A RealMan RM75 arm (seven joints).
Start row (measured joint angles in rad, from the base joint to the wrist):
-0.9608, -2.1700, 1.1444, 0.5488, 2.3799, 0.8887, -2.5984
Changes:
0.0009, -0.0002, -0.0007, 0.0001, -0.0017, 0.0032, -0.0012
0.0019, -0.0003, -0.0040, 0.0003, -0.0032, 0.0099, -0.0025
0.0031, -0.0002, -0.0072, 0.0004, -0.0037, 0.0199, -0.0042
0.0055, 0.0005, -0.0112, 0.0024, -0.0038, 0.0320, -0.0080
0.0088, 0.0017, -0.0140, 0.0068, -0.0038, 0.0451, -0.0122
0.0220, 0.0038, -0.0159, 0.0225, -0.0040, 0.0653, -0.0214
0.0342, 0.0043, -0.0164, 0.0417, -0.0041, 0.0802, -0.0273
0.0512, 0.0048, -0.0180, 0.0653, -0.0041, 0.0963, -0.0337
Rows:
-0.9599, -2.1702, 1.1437, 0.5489, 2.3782, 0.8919, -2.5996
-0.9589, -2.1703, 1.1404, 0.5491, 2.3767, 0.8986, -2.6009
-0.9577, -2.1702, 1.1372, 0.5492, 2.3762, 0.9086, -2.6026
-0.9553, -2.1695, 1.1332, 0.5512, 2.3761, 0.9207, -2.6064
-0.9520, -2.1683, 1.1304, 0.5556, 2.3761, 0.9338, -2.6106
-0.9388, -2.1662, 1.1285, 0.5713, 2.3759, 0.9540, -2.6198
-0.9266, -2.1657, 1.1280, 0.5905, 2.3758, 0.9689, -2.6257
-0.9096, -2.1652, 1.1264, 0.6141, 2.3758, 0.9850, -2.6321

